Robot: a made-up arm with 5 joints. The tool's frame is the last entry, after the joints. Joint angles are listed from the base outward.
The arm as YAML. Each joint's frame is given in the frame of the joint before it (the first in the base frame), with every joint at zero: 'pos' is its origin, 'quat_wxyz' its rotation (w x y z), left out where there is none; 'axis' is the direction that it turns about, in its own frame. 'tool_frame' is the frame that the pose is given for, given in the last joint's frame.
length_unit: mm
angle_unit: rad
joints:
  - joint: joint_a
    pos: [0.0, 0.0, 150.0]
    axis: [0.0, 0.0, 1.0]
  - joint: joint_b
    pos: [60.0, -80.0, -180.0]
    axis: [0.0, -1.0, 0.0]
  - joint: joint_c
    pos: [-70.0, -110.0, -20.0]
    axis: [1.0, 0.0, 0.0]
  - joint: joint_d
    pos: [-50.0, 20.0, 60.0]
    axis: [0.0, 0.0, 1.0]
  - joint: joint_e
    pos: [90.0, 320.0, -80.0]
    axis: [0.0, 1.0, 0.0]
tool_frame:
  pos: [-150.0, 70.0, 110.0]
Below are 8 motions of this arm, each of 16 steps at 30 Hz.
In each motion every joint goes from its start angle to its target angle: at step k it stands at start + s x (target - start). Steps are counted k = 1, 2, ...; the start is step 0. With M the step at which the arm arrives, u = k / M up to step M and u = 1 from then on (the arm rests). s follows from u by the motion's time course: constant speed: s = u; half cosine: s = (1 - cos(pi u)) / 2; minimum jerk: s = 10 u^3 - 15 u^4 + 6 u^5.
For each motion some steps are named. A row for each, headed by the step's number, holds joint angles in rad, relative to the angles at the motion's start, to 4 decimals.
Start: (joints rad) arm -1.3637 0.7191 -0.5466 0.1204 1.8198
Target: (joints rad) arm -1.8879 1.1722 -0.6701 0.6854 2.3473
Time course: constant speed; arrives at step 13
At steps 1, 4, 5, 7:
1: -0.0403 0.0349 -0.0095 0.0435 0.0406
4: -0.1613 0.1394 -0.0380 0.1738 0.1623
5: -0.2016 0.1743 -0.0475 0.2173 0.2029
7: -0.2823 0.2440 -0.0665 0.3042 0.2840

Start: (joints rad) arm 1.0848 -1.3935 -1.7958 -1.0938 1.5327
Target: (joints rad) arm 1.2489 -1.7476 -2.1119 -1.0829 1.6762
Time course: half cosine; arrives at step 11
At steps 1, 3, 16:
1: 0.0033 -0.0072 -0.0064 0.0002 0.0029
3: 0.0283 -0.0611 -0.0545 0.0019 0.0248
16: 0.1641 -0.3541 -0.3161 0.0109 0.1435

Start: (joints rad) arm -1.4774 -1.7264 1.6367 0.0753 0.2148
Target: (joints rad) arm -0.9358 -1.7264 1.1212 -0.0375 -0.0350
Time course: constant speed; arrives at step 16
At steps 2, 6, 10, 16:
2: 0.0677 0.0000 -0.0644 -0.0141 -0.0312
6: 0.2031 0.0000 -0.1933 -0.0423 -0.0937
10: 0.3385 0.0000 -0.3222 -0.0705 -0.1561
16: 0.5416 0.0000 -0.5155 -0.1128 -0.2498

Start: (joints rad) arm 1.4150 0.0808 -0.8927 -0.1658 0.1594
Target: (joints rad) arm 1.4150 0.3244 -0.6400 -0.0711 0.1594
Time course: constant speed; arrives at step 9
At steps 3, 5, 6, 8, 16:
3: 0.0000 0.0812 0.0842 0.0316 0.0000
5: 0.0000 0.1353 0.1404 0.0526 0.0000
6: 0.0000 0.1624 0.1685 0.0631 0.0000
8: 0.0000 0.2165 0.2246 0.0842 0.0000
16: 0.0000 0.2436 0.2527 0.0947 0.0000

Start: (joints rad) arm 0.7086 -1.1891 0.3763 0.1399 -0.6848
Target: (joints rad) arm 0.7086 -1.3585 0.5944 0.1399 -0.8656
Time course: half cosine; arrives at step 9
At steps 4, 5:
4: 0.0000 -0.0700 0.0901 0.0000 -0.0747
5: 0.0000 -0.0994 0.1280 0.0000 -0.1061

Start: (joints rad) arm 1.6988 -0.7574 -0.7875 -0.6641 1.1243
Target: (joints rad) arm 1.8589 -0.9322 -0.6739 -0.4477 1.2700
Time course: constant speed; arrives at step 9
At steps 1, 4, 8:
1: 0.0178 -0.0194 0.0126 0.0240 0.0162
4: 0.0712 -0.0777 0.0505 0.0962 0.0648
8: 0.1423 -0.1554 0.1010 0.1924 0.1295

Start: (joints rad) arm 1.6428 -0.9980 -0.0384 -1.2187 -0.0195
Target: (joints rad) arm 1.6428 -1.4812 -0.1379 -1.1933 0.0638
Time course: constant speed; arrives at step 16
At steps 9, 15, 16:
9: 0.0000 -0.2718 -0.0560 0.0143 0.0469
15: 0.0000 -0.4530 -0.0933 0.0238 0.0781
16: 0.0000 -0.4832 -0.0995 0.0254 0.0833

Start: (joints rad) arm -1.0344 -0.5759 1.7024 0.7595 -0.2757
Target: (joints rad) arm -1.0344 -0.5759 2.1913 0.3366 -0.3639
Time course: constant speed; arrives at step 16
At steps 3, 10, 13, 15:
3: 0.0000 0.0000 0.0917 -0.0793 -0.0165
10: 0.0000 0.0000 0.3056 -0.2643 -0.0551
13: 0.0000 0.0000 0.3972 -0.3436 -0.0717
15: 0.0000 0.0000 0.4583 -0.3965 -0.0827

